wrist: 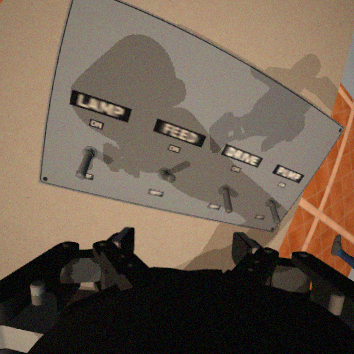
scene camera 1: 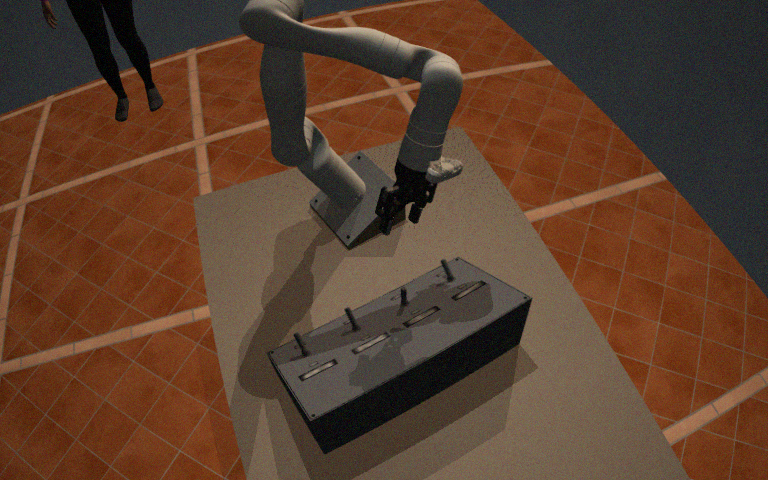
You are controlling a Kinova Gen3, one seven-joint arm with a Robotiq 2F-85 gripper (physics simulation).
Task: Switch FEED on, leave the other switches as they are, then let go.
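Where they show: gripper, fingertip midpoint: [wrist: 183, 241] [scene camera 1: 398, 227]; arm's base at its link origin: [scene camera 1: 350, 192].
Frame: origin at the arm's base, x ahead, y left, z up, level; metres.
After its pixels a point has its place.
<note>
The switch box [scene camera 1: 334, 396] @[x 0.559, y -0.315, z 0.104 m] [wrist: 210, 85] @[x 0.537, y -0.084, z 0.096 m] has four levers along its edge nearest the arm. The FEED lever [scene camera 1: 403, 296] @[x 0.399, y -0.075, z 0.059 m] [wrist: 169, 174] @[x 0.399, y -0.068, z 0.078 m] is second from the right in the scene view; it shows short, nearly end-on in the wrist view, and is tipped to the ON side, unlike the others. The LAMP lever [scene camera 1: 447, 270] @[x 0.385, y 0.045, z 0.051 m] [wrist: 85, 163] @[x 0.381, y 0.046, z 0.056 m], DRIVE lever [scene camera 1: 351, 318] @[x 0.388, y -0.194, z 0.053 m] [wrist: 227, 199] @[x 0.386, y -0.190, z 0.055 m] and PUMP lever [scene camera 1: 300, 344] @[x 0.391, y -0.315, z 0.053 m] [wrist: 273, 211] @[x 0.388, y -0.308, z 0.053 m] lean to OFF. My gripper [scene camera 1: 400, 225] @[x 0.349, y -0.052, z 0.213 m] [wrist: 183, 241] @[x 0.349, y -0.052, z 0.213 m] is open and empty, above and behind the box on the arm's side, apart from every lever.
The arm's base plate [scene camera 1: 348, 223] @[x 0.073, y -0.045, z -0.027 m] stands on the table [scene camera 1: 237, 243] @[x -0.057, y -0.321, z -0.062 m] behind the box. Slotted windows lie in the box top in front of the levers. The arm's shadow falls across the panel. A person's legs [scene camera 1: 107, 50] show on the tiled floor at the back left.
</note>
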